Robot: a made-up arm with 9 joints.
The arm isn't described. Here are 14 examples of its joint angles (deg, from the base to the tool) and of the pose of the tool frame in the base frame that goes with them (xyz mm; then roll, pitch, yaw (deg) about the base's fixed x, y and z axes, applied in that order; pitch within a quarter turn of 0, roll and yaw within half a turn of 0).
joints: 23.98 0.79 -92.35 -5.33 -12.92 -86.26 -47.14 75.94 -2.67
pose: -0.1 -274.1 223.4 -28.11 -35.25 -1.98
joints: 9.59 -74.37 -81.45 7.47 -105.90 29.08 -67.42 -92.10 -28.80
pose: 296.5 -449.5 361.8 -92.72 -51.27 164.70
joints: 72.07 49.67 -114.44 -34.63 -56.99 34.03 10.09 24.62 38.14
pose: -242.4 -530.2 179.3 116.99 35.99 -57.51
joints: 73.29 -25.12 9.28 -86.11 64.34 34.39 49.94 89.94 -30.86
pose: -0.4 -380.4 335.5 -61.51 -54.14 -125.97
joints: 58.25 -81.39 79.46 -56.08 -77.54 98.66 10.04 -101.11 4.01
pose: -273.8 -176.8 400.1 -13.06 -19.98 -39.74
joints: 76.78 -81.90 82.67 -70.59 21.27 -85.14 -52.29 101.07 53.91
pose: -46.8 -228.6 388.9 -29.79 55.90 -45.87
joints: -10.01 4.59 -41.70 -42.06 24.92 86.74 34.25 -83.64 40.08
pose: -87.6 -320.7 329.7 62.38 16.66 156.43
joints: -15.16 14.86 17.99 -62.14 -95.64 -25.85 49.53 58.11 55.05
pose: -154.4 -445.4 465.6 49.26 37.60 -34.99
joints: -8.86 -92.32 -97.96 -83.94 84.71 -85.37 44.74 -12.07 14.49
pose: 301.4 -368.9 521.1 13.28 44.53 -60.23
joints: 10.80 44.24 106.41 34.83 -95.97 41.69 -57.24 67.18 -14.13
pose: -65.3 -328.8 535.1 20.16 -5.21 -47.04
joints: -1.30 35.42 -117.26 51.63 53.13 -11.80 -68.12 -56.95 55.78
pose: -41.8 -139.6 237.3 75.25 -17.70 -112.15
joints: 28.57 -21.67 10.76 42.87 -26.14 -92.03 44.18 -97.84 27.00
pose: 90.2 -232.8 160.2 -159.00 56.43 -151.06
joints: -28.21 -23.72 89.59 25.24 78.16 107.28 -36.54 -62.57 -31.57
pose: 50.6 -268.7 242.6 59.07 -30.23 156.10
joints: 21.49 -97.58 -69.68 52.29 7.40 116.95 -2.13 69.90 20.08
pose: -27.7 -330.7 539.3 104.93 -6.00 -94.57
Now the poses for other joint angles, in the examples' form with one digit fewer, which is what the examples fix.
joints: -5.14 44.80 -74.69 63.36 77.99 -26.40 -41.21 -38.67 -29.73
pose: -202 -189 181 -12.3 -27.4 -102.5
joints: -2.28 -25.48 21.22 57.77 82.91 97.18 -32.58 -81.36 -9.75
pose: -72 -355 295 -5.5 30.2 131.3
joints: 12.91 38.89 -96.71 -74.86 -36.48 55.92 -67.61 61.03 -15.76
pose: -326 -432 127 -51.7 -28.1 114.9
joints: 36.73 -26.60 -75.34 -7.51 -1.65 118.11 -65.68 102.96 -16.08
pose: -16 -507 267 -55.8 24.4 154.0
